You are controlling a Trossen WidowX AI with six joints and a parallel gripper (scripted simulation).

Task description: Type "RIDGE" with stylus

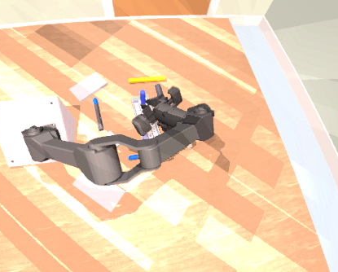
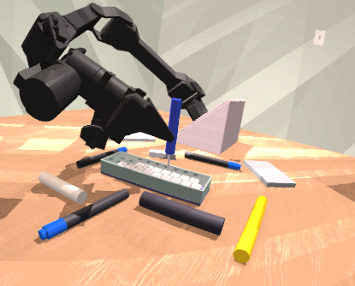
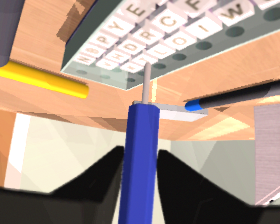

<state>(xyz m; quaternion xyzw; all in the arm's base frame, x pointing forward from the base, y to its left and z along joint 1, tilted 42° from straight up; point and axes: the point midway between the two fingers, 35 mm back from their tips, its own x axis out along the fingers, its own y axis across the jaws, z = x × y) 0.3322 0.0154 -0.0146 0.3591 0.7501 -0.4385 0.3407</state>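
The dark cylinder is 80 mm ahead of my gripper tip, 60 mm to the left of it and 80 mm below it. Also, from my gripper tip: yellow cylinder: 50 mm ahead, 160 mm to the left, 80 mm below; blue stylus: 10 mm below; stylus tip: 50 mm below.
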